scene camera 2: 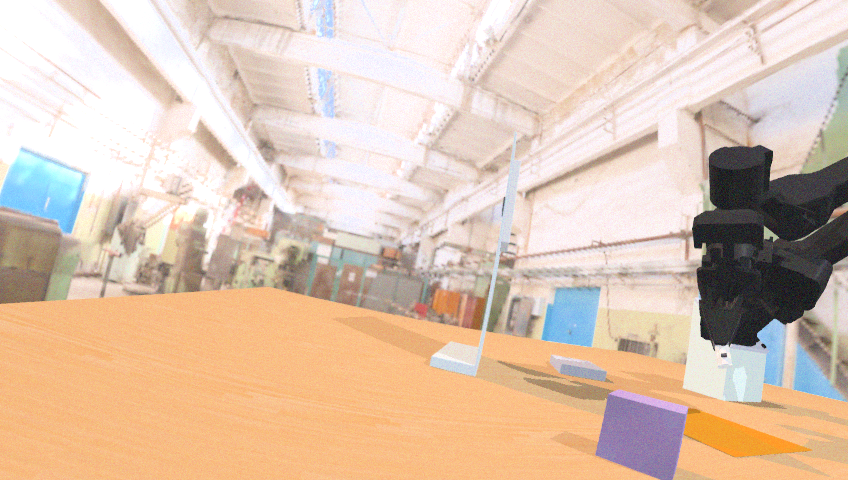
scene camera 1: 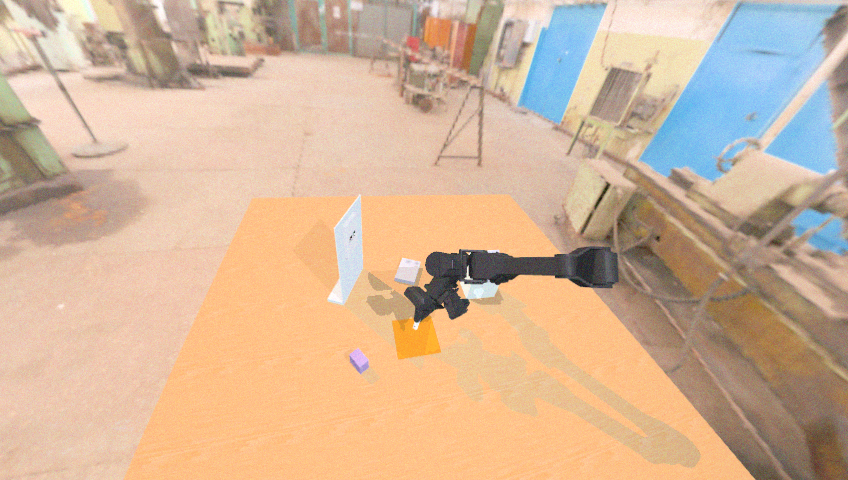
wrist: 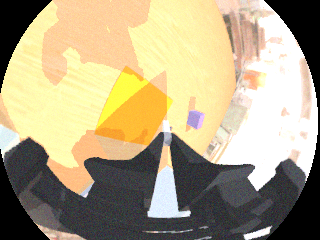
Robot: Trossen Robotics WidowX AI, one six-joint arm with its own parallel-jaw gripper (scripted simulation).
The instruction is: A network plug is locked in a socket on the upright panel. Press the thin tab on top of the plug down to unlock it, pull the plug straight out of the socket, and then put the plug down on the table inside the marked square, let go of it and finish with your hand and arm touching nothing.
The pictures show: my gripper, a flat grey block, an upright panel and a marked square.
My gripper shows as well in scene camera 1 and in the wrist view.
